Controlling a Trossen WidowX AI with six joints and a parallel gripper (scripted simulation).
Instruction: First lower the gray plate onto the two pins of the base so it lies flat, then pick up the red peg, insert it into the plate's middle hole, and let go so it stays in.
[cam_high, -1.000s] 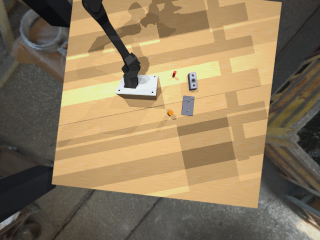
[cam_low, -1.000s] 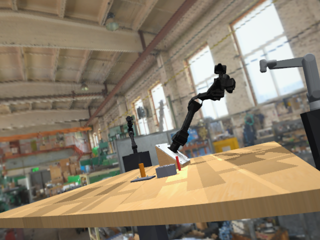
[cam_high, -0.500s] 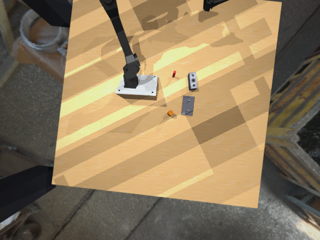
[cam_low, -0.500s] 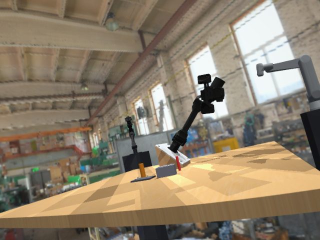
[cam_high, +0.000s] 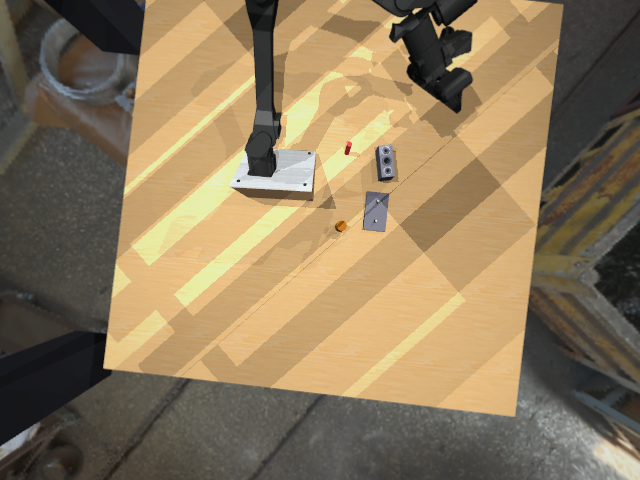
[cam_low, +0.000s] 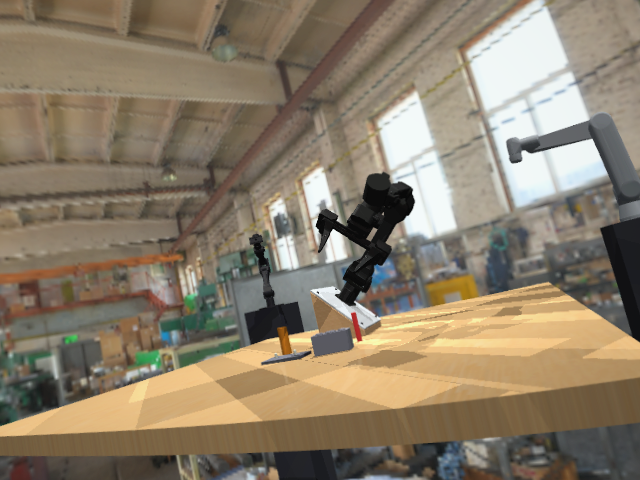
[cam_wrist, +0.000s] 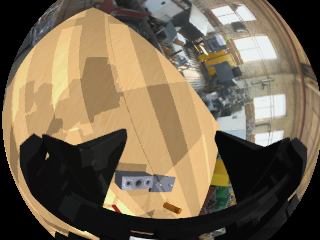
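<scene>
The gray plate lies 100 mm behind my gripper tip, 100 mm to the right of it and 170 mm below it. From my gripper tip the other things lie so: dark flat base 110 mm behind, 250 mm to the right, 200 mm below; red peg 220 mm behind, 70 mm to the right, 170 mm below; orange peg 210 mm behind, 310 mm to the right, 170 mm below.
</scene>
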